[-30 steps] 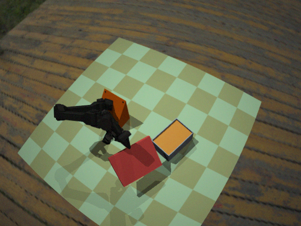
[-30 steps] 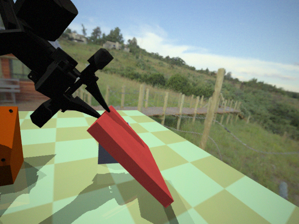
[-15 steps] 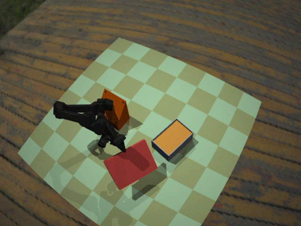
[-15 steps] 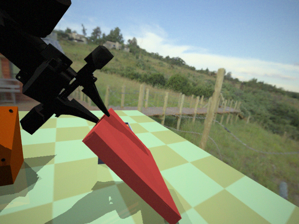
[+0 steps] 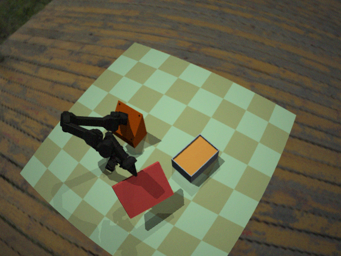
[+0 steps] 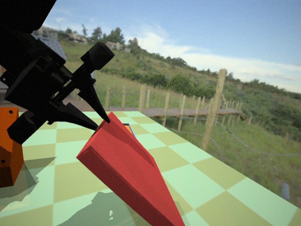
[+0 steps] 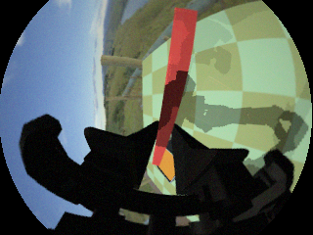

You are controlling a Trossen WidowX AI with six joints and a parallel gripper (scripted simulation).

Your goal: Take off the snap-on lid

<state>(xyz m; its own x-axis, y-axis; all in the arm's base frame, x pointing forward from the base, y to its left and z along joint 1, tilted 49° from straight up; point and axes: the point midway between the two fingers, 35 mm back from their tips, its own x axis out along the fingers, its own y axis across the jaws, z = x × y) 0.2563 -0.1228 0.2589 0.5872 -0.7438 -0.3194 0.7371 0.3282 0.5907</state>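
Now: the red lid 50 mm ahead of my gripper tip, 40 mm to the right of it and 50 mm below it. Round my gripper tip: grey-blue storage box (160 mm ahead, 270 mm to the left, 190 mm below).
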